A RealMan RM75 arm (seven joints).
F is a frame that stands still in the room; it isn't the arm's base.
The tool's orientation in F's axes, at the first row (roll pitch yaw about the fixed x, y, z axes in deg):
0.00, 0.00, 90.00
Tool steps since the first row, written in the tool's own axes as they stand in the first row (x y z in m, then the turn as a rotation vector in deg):
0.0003, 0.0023, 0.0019, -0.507, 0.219, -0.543
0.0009, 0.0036, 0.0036, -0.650, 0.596, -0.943
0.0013, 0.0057, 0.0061, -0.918, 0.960, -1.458
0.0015, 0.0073, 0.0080, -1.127, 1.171, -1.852
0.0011, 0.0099, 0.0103, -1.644, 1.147, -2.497
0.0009, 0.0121, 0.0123, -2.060, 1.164, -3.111
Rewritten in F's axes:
-0.0023, 0.0003, 0.0019, -0.219, -0.507, -0.543
-0.0036, 0.0009, 0.0036, -0.596, -0.650, -0.943
-0.0057, 0.0013, 0.0061, -0.960, -0.918, -1.458
-0.0073, 0.0015, 0.0080, -1.171, -1.127, -1.852
-0.0099, 0.0011, 0.0103, -1.147, -1.644, -2.497
-0.0121, 0.0009, 0.0123, -1.164, -2.060, -3.111

